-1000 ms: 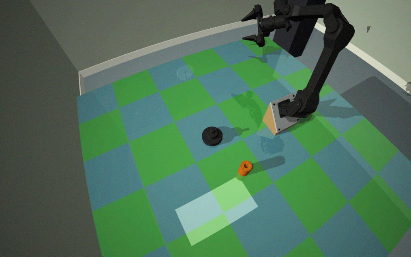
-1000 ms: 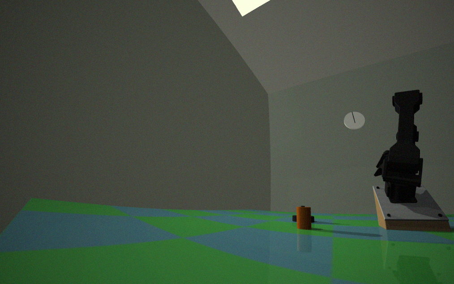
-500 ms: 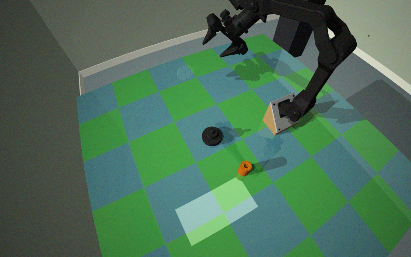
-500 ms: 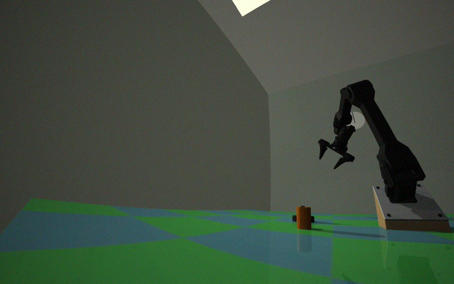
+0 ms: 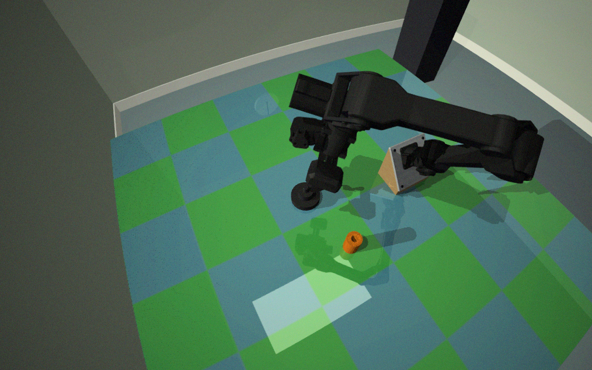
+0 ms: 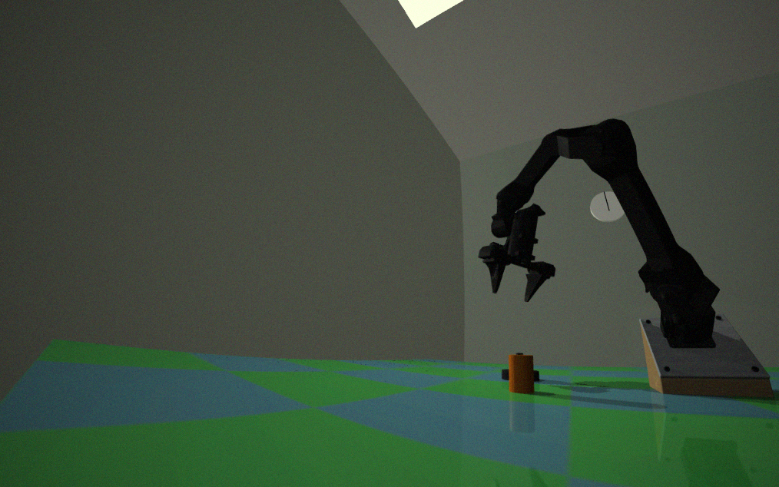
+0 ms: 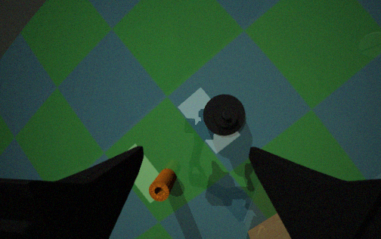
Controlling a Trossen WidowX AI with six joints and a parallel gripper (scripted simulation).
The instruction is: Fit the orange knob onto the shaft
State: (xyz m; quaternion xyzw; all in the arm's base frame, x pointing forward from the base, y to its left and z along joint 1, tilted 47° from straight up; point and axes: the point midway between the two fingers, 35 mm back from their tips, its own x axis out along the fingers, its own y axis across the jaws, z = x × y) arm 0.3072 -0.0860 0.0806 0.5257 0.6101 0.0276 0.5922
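Now: the orange knob 4 cm behind my gripper tip, 13 cm to the left of it and 15 cm below it. The rest, counted from my gripper tip: shaft: 5 cm to the right, 15 cm below.
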